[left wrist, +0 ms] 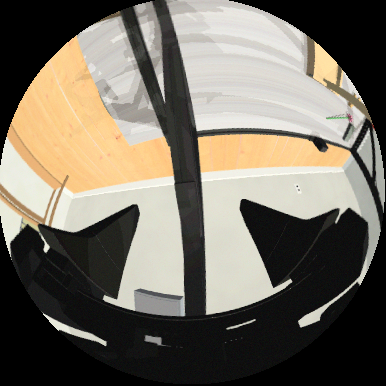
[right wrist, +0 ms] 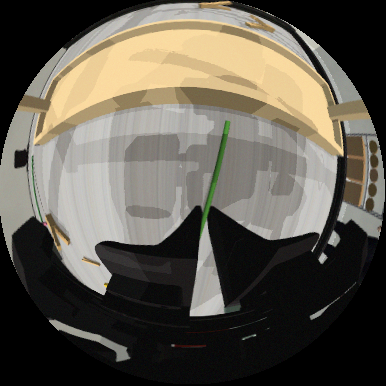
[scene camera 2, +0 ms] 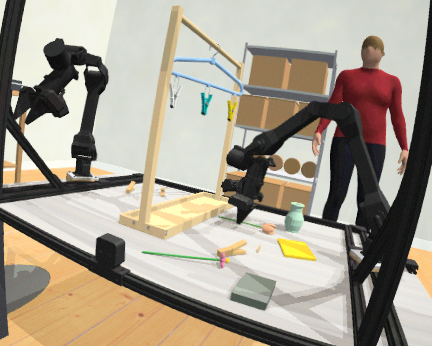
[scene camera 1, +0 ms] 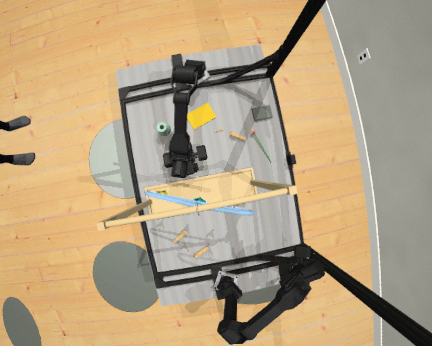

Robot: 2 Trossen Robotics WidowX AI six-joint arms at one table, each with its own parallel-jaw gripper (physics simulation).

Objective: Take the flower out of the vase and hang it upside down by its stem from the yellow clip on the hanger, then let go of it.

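Pixels of known places: left gripper, fingertip midpoint: (left wrist: 189, 207) (scene camera 2: 19, 121) (scene camera 1: 306, 263); right gripper, fingertip midpoint: (right wrist: 203, 210) (scene camera 2: 238, 223); left arm's base at its link origin: (scene camera 2: 82, 174) (scene camera 1: 226, 282).
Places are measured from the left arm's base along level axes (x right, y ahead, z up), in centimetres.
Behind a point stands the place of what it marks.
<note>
The orange flower (scene camera 2: 268, 228) @(x -35.0, y 61.4, z -1.3 cm) lies on the table, its green stem (scene camera 2: 254, 224) @(x -34.7, y 56.3, z -2.1 cm) (right wrist: 216, 172) @(x -32.5, y 47.9, z -2.5 cm) pointing toward the wooden rack. My right gripper (scene camera 2: 241, 221) @(x -33.4, y 51.0, z -3.2 cm) (right wrist: 203, 210) @(x -33.4, y 51.0, z -3.2 cm) is shut on the stem, low at the table; the fingers hide the bloom in the right wrist view. The green vase (scene camera 1: 163, 128) @(x -47.9, y 62.1, z -0.7 cm) (scene camera 2: 294, 218) @(x -45.0, y 63.0, z 1.5 cm) stands upright, apart from the flower. The yellow clip (scene camera 1: 161, 192) @(x -35.0, y 38.0, z 32.7 cm) (scene camera 2: 231, 111) @(x -34.4, y 38.2, z 30.8 cm) hangs from the blue hanger (scene camera 2: 195, 60) @(x -15.6, y 40.0, z 42.6 cm) (scene camera 1: 235, 211) @(x -12.5, y 39.9, z 42.5 cm), well above the table. My left gripper (scene camera 2: 22, 118) @(x 26.2, y 23.6, z 18.5 cm) (left wrist: 189, 207) @(x 26.2, y 23.6, z 18.5 cm) is open and empty, raised far from the flower.
The wooden rack (scene camera 1: 270, 194) @(x -6.5, y 47.1, z 50.0 cm) (scene camera 2: 160, 120) @(x -1.6, y 50.6, z 23.7 cm) stands beside the right gripper. A teal clip (scene camera 2: 206, 103) @(x -22.6, y 39.5, z 31.2 cm) and a white clip (scene camera 2: 174, 95) @(x -10.5, y 40.5, z 31.2 cm) hang there too. A pink flower (scene camera 1: 261, 146) @(x -2.0, y 66.9, z -2.2 cm) (scene camera 2: 185, 256) @(x -1.8, y 67.3, z -2.2 cm), a yellow sheet (scene camera 1: 201, 116) @(x -32.8, y 72.6, z -2.6 cm) (scene camera 2: 296, 249) @(x -32.4, y 73.5, z -2.6 cm) and a grey box (scene camera 1: 261, 113) @(x -6.1, y 82.1, z -1.8 cm) (scene camera 2: 254, 290) @(x -4.5, y 83.7, z -1.8 cm) lie on the table.
</note>
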